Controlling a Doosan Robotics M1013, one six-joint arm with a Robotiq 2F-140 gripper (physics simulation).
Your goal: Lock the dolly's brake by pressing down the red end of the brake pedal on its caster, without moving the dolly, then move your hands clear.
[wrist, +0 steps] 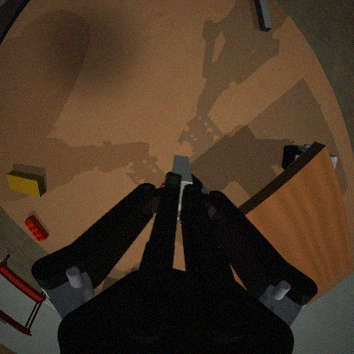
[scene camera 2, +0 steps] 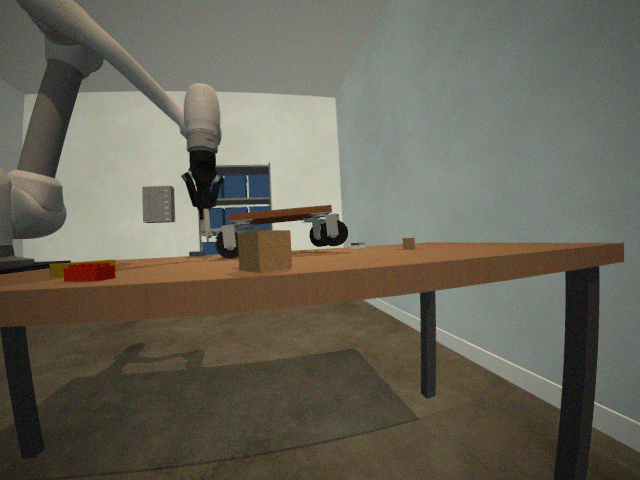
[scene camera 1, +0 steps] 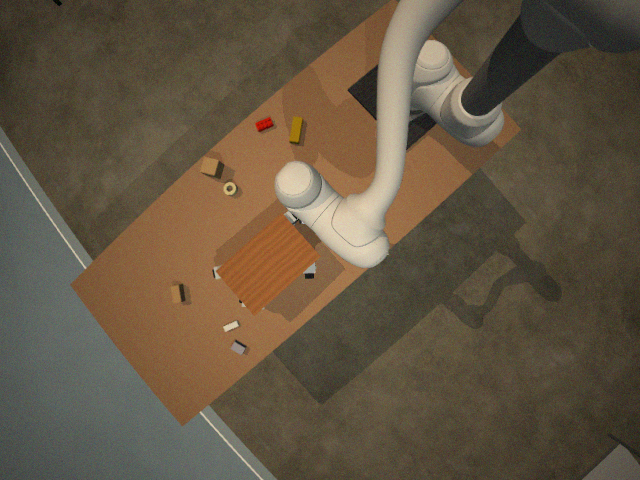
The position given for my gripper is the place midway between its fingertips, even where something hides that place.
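Observation:
My gripper (scene camera 2: 205, 231) is visible, the same gripper (wrist: 179, 166) from the wrist as well. A red brick (scene camera 2: 93, 271) is present. I also see a dolly (scene camera 1: 278, 254), again the dolly (scene camera 2: 330, 231), and the dolly (wrist: 297, 212).

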